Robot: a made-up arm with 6 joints. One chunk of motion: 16 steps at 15 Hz.
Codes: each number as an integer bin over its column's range. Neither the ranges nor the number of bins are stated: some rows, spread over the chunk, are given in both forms.
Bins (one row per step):
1: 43 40 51 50 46 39
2: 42 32 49 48 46 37
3: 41 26 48 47 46 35
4: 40 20 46 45 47 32
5: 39 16 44 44 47 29
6: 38 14 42 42 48 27
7: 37 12 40 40 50 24
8: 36 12 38 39 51 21
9: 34 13 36 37 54 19
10: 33 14 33 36 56 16
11: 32 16 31 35 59 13
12: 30 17 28 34 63 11
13: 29 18 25 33 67 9
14: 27 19 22 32 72 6
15: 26 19 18 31 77 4
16: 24 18 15 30 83 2
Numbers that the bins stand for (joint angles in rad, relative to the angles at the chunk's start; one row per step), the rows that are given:
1: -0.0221 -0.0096 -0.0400 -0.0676 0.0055 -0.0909
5: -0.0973 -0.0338 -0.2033 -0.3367 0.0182 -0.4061
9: -0.1912 -0.0369 -0.3900 -0.6506 0.1073 -0.7212
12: -0.2664 -0.0328 -0.5767 -0.7852 0.2218 -0.9733
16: -0.3791 -0.0318 -0.8800 -0.9645 0.4764 -1.2570
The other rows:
2: -0.0409 -0.0177 -0.0867 -0.1573 0.0055 -0.1539
3: -0.0597 -0.0237 -0.1100 -0.2021 0.0055 -0.2170
4: -0.0785 -0.0298 -0.1567 -0.2918 0.0182 -0.3115
6: -0.1161 -0.0359 -0.2500 -0.4264 0.0309 -0.4691
7: -0.1348 -0.0379 -0.2967 -0.5161 0.0564 -0.5636
8: -0.1536 -0.0379 -0.3433 -0.5609 0.0691 -0.6582
10: -0.2100 -0.0359 -0.4600 -0.6955 0.1327 -0.8158
11: -0.2288 -0.0338 -0.5067 -0.7403 0.1709 -0.9103
13: -0.2852 -0.0318 -0.6467 -0.8300 0.2727 -1.0364
14: -0.3227 -0.0308 -0.7167 -0.8748 0.3364 -1.1309
15: -0.3415 -0.0308 -0.8100 -0.9197 0.4000 -1.1939

